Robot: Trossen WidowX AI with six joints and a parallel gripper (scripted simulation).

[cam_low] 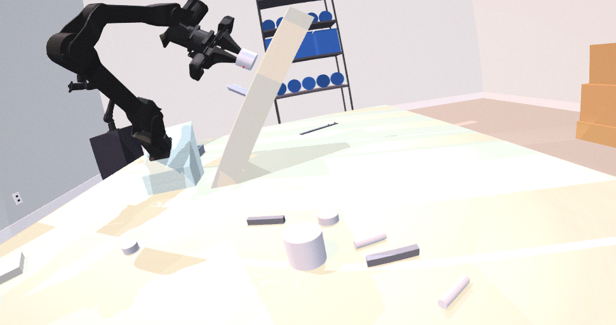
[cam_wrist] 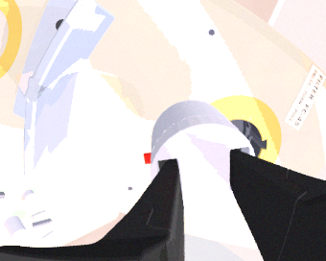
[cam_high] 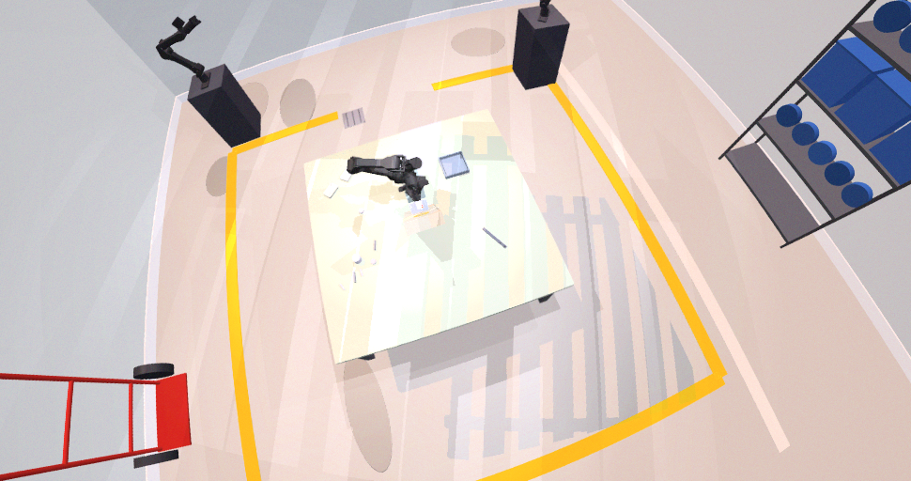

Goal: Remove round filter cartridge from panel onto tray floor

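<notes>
The tray is 34 cm behind my gripper tip, 28 cm to the left of it and 27 cm below it. The rest, counted from my gripper tip: filter cartridge: 1 cm below, 1 cm ahead.
</notes>
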